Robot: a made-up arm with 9 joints. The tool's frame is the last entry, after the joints. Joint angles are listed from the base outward. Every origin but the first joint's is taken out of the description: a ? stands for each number. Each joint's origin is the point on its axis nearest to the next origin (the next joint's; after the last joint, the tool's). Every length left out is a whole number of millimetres.
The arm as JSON. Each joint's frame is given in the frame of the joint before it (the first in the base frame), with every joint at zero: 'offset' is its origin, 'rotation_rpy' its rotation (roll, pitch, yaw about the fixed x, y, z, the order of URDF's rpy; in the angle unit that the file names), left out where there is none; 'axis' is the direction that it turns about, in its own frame. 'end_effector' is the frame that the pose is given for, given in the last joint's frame.
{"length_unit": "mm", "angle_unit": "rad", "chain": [
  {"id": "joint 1", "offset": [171.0, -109.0, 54.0], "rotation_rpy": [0.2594, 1.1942, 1.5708], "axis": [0.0, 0.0, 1.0]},
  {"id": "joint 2", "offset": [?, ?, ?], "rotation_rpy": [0.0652, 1.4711, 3.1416], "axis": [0.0, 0.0, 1.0]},
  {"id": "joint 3", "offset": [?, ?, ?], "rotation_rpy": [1.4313, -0.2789, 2.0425], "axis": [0.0, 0.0, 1.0]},
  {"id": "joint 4", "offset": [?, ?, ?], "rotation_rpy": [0.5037, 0.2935, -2.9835], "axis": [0.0, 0.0, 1.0]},
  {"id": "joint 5", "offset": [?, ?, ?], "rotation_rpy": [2.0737, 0.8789, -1.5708], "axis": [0.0, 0.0, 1.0]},
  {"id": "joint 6", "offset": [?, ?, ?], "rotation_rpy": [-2.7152, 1.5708, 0.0], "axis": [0.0, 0.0, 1.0]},
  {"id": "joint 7", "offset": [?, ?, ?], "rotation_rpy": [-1.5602, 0.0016, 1.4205], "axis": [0.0, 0.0, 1.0]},
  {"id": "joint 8", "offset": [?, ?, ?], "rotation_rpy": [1.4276, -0.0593, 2.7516], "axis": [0.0, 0.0, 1.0]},
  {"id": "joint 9", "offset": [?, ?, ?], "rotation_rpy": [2.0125, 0.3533, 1.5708], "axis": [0.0, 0.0, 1.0]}
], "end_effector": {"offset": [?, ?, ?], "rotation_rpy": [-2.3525, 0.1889, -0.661]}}
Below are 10 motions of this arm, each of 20 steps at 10 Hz.
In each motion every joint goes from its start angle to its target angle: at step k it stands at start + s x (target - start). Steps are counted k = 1, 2, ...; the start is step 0. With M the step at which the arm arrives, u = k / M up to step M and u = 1 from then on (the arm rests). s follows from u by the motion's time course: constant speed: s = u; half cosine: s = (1 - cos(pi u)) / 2; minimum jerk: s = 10 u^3 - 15 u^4 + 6 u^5.
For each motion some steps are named. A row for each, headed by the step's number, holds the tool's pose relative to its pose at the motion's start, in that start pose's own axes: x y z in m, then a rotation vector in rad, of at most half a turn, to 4 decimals.
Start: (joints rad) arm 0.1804 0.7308 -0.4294 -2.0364 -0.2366 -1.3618 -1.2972 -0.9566 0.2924
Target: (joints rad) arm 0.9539 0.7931 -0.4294 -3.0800 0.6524 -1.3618 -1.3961 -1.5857 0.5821
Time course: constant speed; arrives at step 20
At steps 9, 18, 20:
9: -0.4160 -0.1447 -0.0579 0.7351 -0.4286 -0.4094
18: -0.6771 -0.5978 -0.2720 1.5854 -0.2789 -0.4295
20: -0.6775 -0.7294 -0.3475 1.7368 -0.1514 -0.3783

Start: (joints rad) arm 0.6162 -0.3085 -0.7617 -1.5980 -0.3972 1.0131 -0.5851 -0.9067 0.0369
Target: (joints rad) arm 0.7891 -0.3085 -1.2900 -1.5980 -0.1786 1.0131 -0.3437 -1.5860 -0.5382
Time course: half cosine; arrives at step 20
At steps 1, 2, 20:
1: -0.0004 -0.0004 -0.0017 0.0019 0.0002 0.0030
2: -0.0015 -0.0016 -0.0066 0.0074 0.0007 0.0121
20: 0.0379 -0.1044 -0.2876 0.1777 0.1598 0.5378

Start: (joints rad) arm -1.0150 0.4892 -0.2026 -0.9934 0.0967 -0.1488 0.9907 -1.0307 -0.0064
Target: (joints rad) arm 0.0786 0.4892 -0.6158 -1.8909 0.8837 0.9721 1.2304 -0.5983 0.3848
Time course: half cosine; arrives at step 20
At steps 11, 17, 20:
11: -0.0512 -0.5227 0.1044 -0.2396 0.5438 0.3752
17: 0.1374 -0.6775 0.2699 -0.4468 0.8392 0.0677
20: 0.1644 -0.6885 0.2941 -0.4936 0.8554 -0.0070

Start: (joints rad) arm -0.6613 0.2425 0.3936 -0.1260 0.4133 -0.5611 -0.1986 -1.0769 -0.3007
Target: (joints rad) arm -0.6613 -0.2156 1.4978 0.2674 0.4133 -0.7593 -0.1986 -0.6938 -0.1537
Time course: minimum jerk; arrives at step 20
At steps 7, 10, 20:
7: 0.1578 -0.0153 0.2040 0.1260 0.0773 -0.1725
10: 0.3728 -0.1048 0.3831 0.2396 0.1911 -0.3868
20: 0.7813 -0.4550 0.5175 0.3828 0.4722 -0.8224

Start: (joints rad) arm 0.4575 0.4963 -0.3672 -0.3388 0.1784 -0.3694 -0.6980 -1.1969 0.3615
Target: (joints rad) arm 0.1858 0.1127 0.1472 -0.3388 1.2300 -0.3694 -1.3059 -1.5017 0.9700
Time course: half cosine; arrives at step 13
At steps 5, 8, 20:
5: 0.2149 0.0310 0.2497 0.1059 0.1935 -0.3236
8: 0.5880 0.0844 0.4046 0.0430 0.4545 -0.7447
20: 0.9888 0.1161 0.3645 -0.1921 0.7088 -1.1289

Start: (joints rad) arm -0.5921 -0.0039 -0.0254 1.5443 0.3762 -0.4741 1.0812 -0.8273 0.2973
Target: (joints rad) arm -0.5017 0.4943 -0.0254 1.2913 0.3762 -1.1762 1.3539 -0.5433 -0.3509
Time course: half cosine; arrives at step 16
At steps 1, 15, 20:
1: 0.0000 -0.0032 -0.0001 -0.0007 0.0065 0.0157
15: 0.1945 -0.0385 -0.0638 -0.4426 0.6735 1.4804
20: 0.1961 -0.0356 -0.0652 -0.4512 0.6805 1.4922

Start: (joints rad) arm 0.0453 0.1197 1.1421 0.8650 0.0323 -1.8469 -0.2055 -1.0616 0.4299
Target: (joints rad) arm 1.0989 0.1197 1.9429 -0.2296 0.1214 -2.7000 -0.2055 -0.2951 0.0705
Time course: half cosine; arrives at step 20
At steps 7, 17, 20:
7: -0.2522 -0.3450 -0.0548 0.0407 -0.4512 0.6292
17: -0.0596 -0.8941 -0.3876 -0.3371 -1.9889 1.3277
20: -0.0251 -0.9082 -0.4037 -0.3852 -2.1279 1.2943

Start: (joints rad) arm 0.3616 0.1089 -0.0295 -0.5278 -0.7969 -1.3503 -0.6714 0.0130 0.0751
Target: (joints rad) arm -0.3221 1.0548 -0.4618 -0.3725 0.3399 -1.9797 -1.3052 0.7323 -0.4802
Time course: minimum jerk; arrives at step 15
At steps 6, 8, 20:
6: 0.1712 -0.0680 0.1060 -0.1477 0.2581 0.0557
8: 0.3300 -0.0506 0.1790 -0.2814 0.5216 0.0985
20: 0.5948 0.1511 0.2573 -0.5288 1.0530 0.1379

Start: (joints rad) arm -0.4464 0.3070 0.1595 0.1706 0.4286 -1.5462 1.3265 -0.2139 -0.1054
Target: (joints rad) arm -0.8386 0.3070 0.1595 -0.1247 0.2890 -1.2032 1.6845 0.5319 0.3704
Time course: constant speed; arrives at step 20
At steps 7, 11, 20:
7: -0.0766 -0.1117 -0.0831 -0.0417 -0.2678 0.0702
11: -0.1036 -0.1726 -0.1507 -0.0692 -0.4424 0.0913
20: -0.1054 -0.2945 -0.3325 -0.1469 -0.8740 0.0865

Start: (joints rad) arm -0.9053 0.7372 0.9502 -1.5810 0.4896 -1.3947 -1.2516 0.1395 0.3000
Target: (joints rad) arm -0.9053 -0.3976 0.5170 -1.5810 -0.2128 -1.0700 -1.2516 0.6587 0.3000
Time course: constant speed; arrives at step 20
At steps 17, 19, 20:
17: 0.2922 -0.7246 -0.4012 0.4305 -0.4033 0.9279
19: 0.3310 -0.7695 -0.4823 0.4596 -0.4940 0.9876
20: 0.3495 -0.7887 -0.5239 0.4719 -0.5407 1.0129

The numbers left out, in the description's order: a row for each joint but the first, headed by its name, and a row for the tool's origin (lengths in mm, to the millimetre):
joint 2: -330.0 7.0 0.0
joint 3: 119.0 -64.0 0.0
joint 4: -294.0 -140.0 0.0
joint 5: 263.0 104.0 0.0
joint 6: 22.0 16.0 0.0
joint 7: -455.0 129.0 0.0
joint 8: 19.0 52.0 0.0
joint 9: -63.0 -305.0 0.0
tool: -99.0 290.0 0.0

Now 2 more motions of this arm.
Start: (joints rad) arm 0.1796 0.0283 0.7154 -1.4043 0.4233 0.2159 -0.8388 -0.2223 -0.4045
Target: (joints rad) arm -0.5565 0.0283 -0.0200 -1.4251 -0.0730 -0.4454 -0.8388 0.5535 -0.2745
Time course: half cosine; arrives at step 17
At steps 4, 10, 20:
4: -0.0055 0.0666 -0.0084 -0.1621 0.0461 -0.0334
10: -0.0219 0.3176 -0.0005 -0.8141 0.2983 -0.0416
20: -0.0404 0.4867 0.0427 -1.2910 0.5017 0.0676

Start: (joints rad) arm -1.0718 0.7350 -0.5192 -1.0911 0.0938 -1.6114 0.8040 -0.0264 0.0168
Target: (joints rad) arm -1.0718 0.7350 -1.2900 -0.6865 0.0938 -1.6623 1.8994 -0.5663 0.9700
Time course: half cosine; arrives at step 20
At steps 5, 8, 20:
5: 0.0201 0.0050 -0.0436 0.1374 -0.1570 0.0199
8: 0.0557 0.0259 -0.0941 0.3620 -0.3085 0.0194
20: 0.1772 0.1333 -0.1247 1.1420 -0.2211 -0.1787

